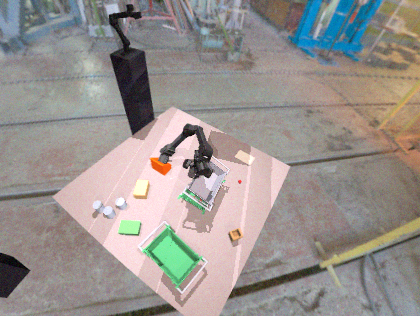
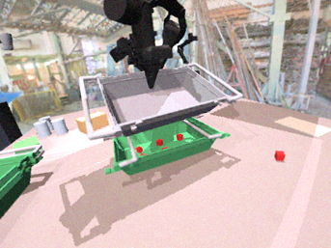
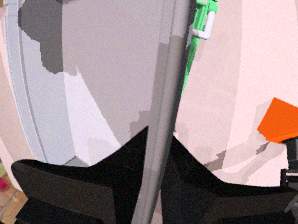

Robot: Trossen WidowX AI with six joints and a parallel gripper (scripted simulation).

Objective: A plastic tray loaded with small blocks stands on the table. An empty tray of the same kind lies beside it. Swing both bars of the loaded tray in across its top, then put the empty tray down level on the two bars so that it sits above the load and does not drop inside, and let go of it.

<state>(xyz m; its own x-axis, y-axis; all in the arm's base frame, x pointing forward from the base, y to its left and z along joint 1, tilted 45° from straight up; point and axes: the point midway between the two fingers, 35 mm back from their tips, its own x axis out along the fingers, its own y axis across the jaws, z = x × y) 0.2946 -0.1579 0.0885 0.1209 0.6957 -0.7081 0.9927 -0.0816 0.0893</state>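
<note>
Now: the grey tray 8 cm ahead of my gripper tip. Also, from my gripper tip: tan block (33 cm behind, 19 cm to the right, 15 cm below); small brown box (38 cm ahead, 20 cm to the right, 16 cm below); red block (27 cm ahead, 21 cm to the left, 17 cm below).
</note>
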